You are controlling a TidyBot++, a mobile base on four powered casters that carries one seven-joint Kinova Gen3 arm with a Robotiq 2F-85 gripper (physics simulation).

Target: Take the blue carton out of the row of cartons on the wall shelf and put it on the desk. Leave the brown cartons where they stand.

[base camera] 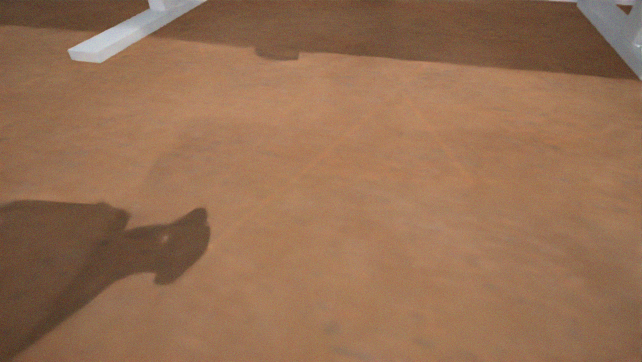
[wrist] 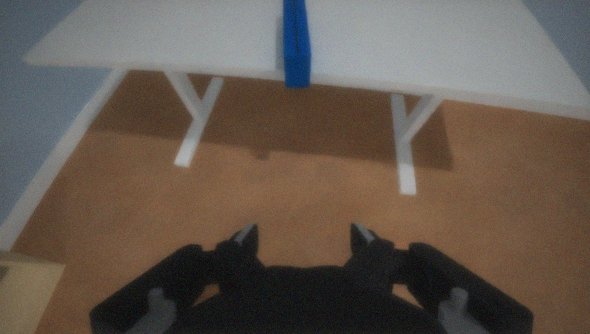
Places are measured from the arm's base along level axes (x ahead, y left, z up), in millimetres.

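Where they show: gripper, fingertip midpoint: point(wrist: 304, 236).
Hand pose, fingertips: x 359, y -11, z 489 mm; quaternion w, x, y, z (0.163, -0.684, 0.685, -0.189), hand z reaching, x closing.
Note:
After its pixels a point has its place.
The blue carton point(wrist: 297, 55) @(x 694, y -11, z 402 mm) lies on the white desk point(wrist: 175, 35) @(x 913, y 322, z 323 mm) in the wrist view, at the top middle. Its near end sticks out a little past the desk's front edge, and its far end is cut off by the top of the view. My gripper point(wrist: 304, 236) @(x 359, y -11, z 489 mm) is open and empty, away from the desk, with floor showing between its fingertips. The wall shelf and the brown cartons do not show in either view.
The desk's legs point(wrist: 407, 165) point(base camera: 125, 35) stand on the brown floor. A pale yellowish box-like object point(wrist: 27, 290) @(x 228, y 1192, z -318 mm) shows at the lower left of the wrist view. A white baseboard point(wrist: 60, 155) @(x 939, y 1413, z -351 mm) runs along the blue-grey wall at the left. Arm-shaped shadow lies on the floor in the base view.

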